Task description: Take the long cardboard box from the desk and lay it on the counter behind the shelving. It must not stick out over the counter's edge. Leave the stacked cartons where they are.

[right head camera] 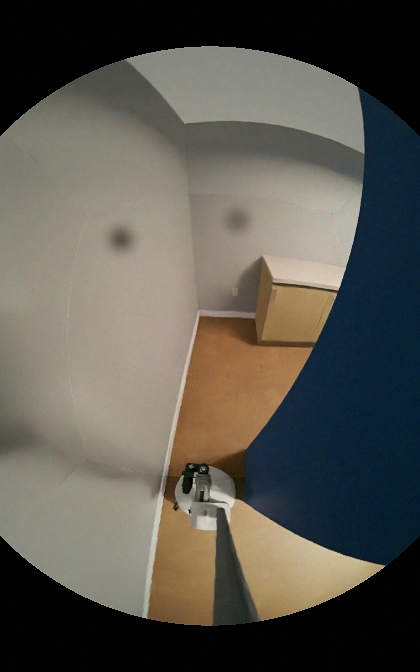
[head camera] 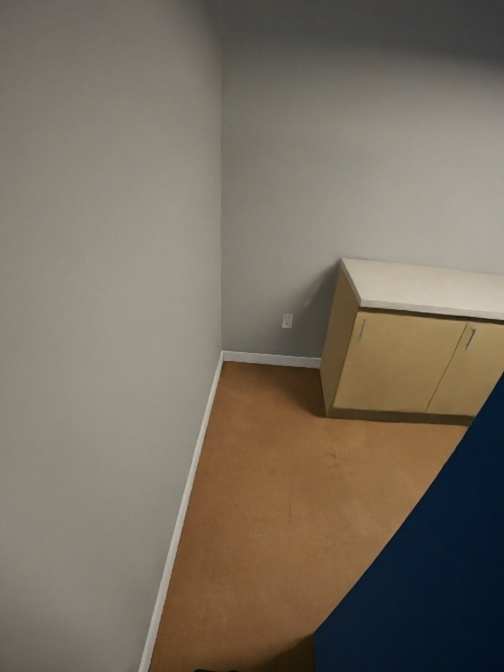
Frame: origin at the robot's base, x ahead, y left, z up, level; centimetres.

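Seen in the pictures: end effector, tool point: [right head camera: 182, 509].
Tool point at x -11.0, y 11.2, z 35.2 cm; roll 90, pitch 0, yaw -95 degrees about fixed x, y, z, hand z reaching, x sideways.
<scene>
A point is followed by its place in that frame.
A counter [head camera: 428, 284] @(x 169.9, y -100.5, z 88.2 cm) [right head camera: 305, 273] @(x 159.9, y -90.8, z 88.2 cm) with a pale top and light wooden doors stands against the far wall, right of the room corner. The visible part of its top bears no box; its right end is cut off or hidden. My gripper [right head camera: 183, 508] @(x -11.0, y 11.1, z 35.2 cm) is small and dark, low in the right head camera view, folded in beside the white base and far from the counter. Its fingers are too small and partly hidden to tell open from shut. The long cardboard box, the desk and the stacked cartons do not show in either view.
A tall dark blue panel [head camera: 434, 553] @(x 28.0, y -30.3, z 101.9 cm) [right head camera: 350, 400] @(x 19.0, y -29.7, z 128.0 cm) rises close on the right and hides part of the counter. A grey wall [head camera: 108, 325] @(x 64.9, y 29.9, z 117.5 cm) [right head camera: 130, 340] @(x 59.3, y 30.3, z 100.9 cm) with a white baseboard runs close along the left. Brown floor [head camera: 292, 488] @(x 100.8, y -26.7, z -2.7 cm) [right head camera: 240, 385] @(x 99.2, y -29.0, z -2.7 cm) stretches between them. My white base [right head camera: 225, 487] @(x 4.5, y -13.4, z 18.6 cm) stands between wall and panel.
</scene>
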